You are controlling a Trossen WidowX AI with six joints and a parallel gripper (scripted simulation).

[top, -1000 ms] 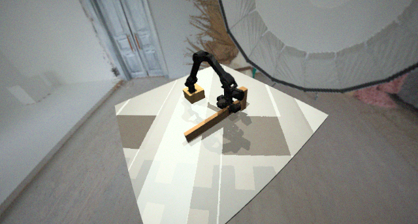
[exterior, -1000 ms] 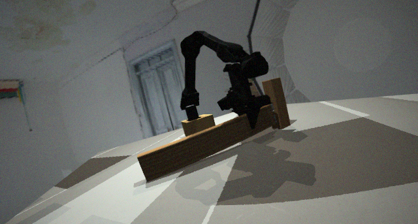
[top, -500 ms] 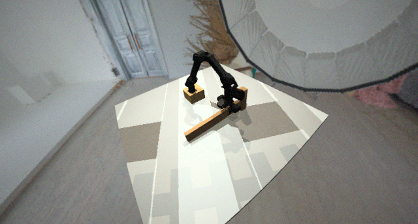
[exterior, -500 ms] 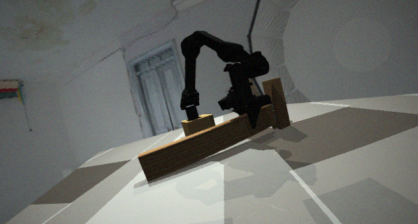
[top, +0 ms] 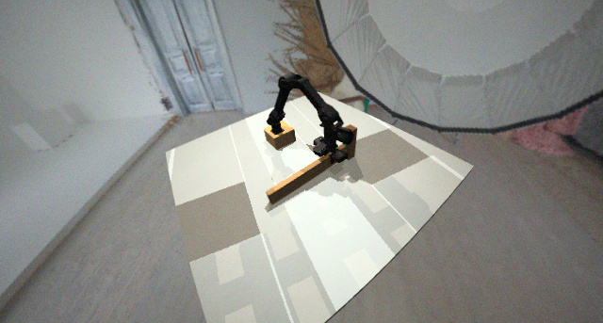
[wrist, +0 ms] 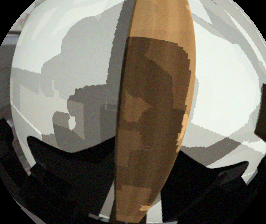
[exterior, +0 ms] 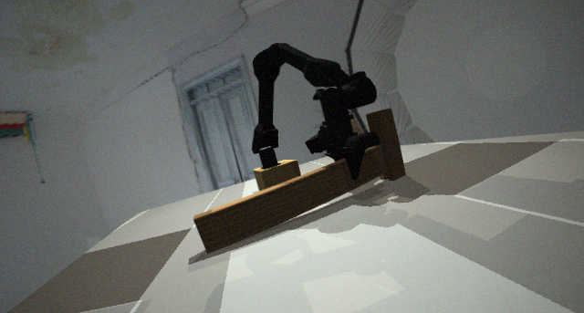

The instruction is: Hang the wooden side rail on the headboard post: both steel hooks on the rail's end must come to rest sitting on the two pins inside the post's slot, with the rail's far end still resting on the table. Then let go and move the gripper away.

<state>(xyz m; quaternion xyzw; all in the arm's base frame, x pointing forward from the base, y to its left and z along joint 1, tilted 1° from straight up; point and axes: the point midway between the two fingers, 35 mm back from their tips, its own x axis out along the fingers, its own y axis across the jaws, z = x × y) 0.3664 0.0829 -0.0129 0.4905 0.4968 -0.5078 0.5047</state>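
Right now the headboard post is 13 cm to the left of my gripper tip and 4 cm above it.
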